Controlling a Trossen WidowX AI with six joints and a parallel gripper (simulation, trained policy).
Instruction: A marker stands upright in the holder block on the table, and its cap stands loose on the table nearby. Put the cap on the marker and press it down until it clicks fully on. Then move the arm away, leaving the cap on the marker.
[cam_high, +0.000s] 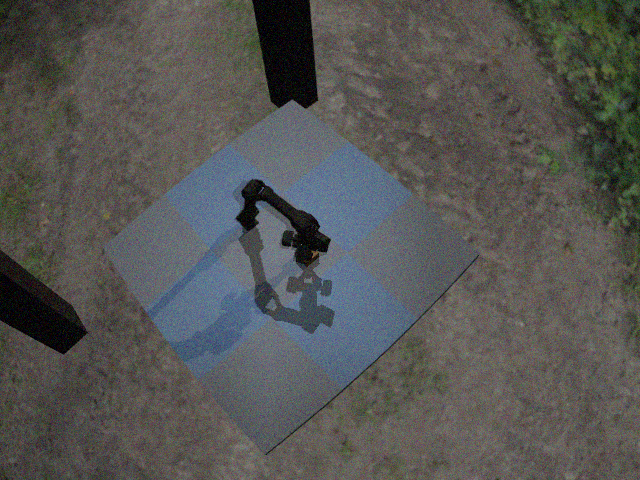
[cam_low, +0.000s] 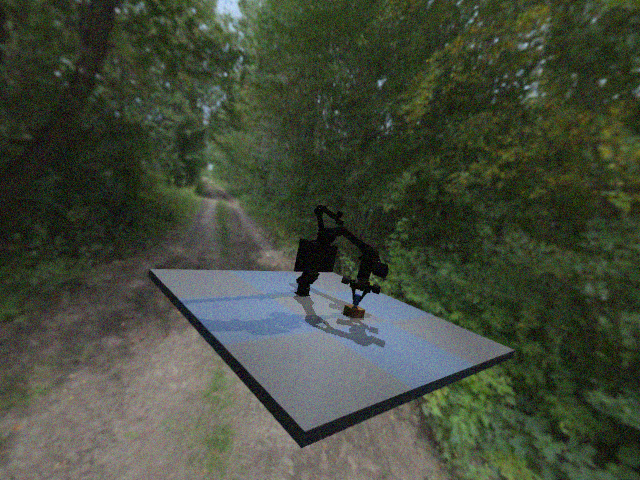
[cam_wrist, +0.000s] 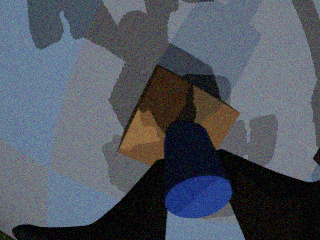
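My gripper tip is 1 cm below the blue marker. Also, from my gripper tip: holder block 5 cm below; blue cap 1 cm above.
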